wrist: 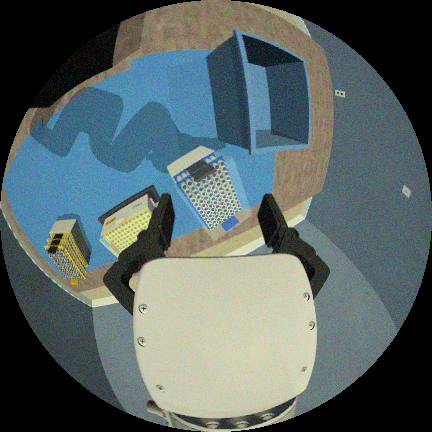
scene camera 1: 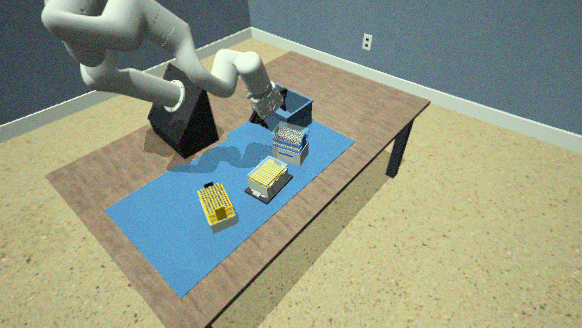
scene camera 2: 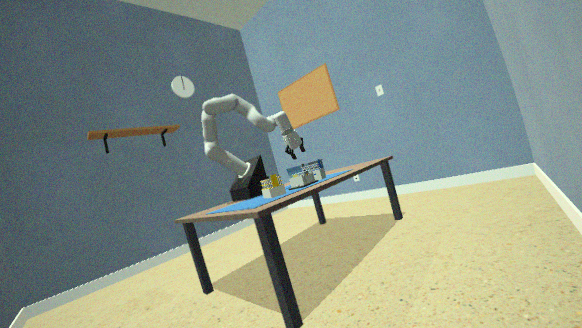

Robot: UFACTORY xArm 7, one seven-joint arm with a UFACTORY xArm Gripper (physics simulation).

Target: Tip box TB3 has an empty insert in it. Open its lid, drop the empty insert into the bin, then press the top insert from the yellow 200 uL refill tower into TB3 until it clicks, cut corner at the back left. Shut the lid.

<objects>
The gripper [scene camera 1: 274, 117] is open, holding nothing. Also in view: an empty tip insert [scene camera 1: 290, 143].
</objects>
